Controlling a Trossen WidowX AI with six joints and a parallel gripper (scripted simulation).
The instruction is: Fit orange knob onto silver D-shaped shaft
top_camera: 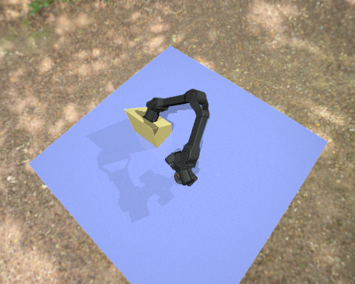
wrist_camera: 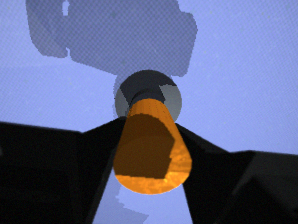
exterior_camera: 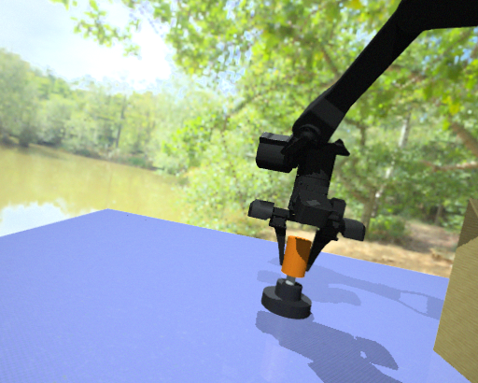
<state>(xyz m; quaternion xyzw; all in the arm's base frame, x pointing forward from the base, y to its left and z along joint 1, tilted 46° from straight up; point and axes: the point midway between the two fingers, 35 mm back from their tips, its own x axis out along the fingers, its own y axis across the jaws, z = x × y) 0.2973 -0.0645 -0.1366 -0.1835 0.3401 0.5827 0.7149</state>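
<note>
My gripper tip is now 40 mm above the round pedestal. Also, from my gripper tip: orange knob: 30 mm above.
</note>
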